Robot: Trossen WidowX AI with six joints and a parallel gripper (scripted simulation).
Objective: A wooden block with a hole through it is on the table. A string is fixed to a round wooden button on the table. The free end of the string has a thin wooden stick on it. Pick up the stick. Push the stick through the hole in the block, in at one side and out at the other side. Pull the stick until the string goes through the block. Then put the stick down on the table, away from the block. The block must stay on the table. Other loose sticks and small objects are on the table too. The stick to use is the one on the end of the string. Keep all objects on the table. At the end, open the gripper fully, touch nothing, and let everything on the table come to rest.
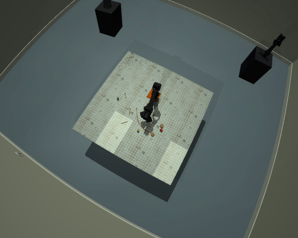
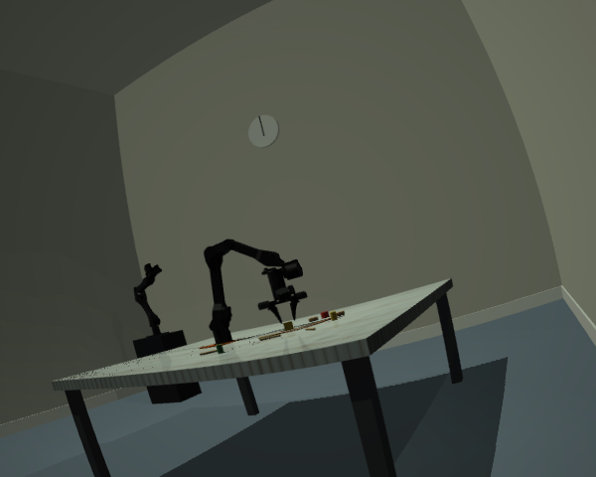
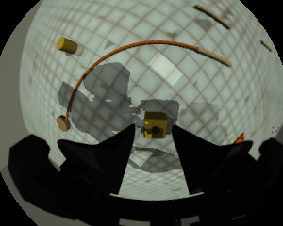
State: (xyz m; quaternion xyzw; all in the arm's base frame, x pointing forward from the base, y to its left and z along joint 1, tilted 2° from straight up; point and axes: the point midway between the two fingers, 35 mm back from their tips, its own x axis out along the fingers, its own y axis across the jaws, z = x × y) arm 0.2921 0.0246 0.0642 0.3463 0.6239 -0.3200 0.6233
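My gripper tip is 10 mm above the yellow wooden block. Round my gripper tip: red cube 210 mm to the left, 80 mm ahead, 20 mm below; round wooden disc 200 mm to the left, 30 mm ahead, 20 mm below; round wooden button 160 mm ahead, 140 mm to the left, 20 mm below.
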